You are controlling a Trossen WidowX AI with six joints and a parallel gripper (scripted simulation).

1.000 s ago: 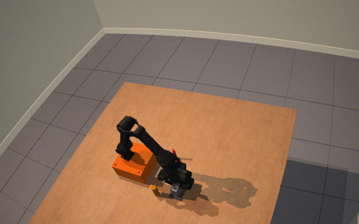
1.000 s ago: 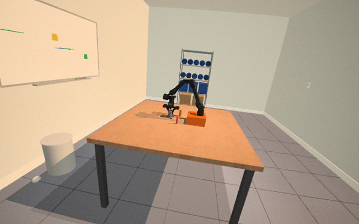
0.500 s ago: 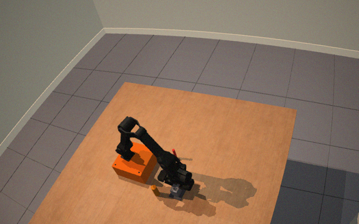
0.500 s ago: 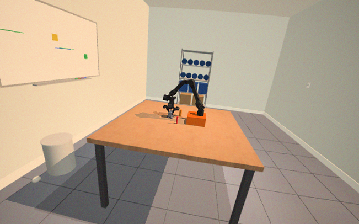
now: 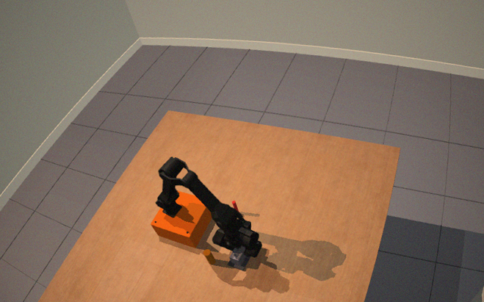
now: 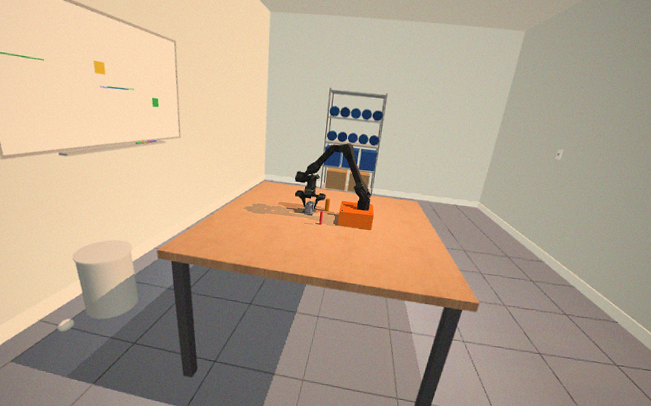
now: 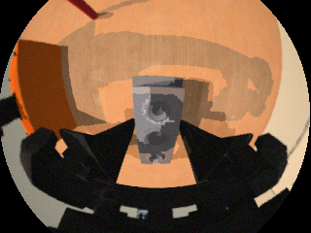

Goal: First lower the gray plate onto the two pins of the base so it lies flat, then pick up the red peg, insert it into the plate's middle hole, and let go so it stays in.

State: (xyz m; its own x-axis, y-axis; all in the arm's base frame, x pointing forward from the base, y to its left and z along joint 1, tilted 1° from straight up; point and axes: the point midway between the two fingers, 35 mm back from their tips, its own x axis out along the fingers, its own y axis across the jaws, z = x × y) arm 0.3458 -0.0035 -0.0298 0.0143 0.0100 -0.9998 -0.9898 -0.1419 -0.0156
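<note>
The gray base is 2 cm below my gripper tip. Round my gripper tip: gray plate 2 cm above; orange cylinder 9 cm behind, 8 cm to the right, 2 cm above; red peg 14 cm behind, 16 cm to the left, 2 cm above.
</note>
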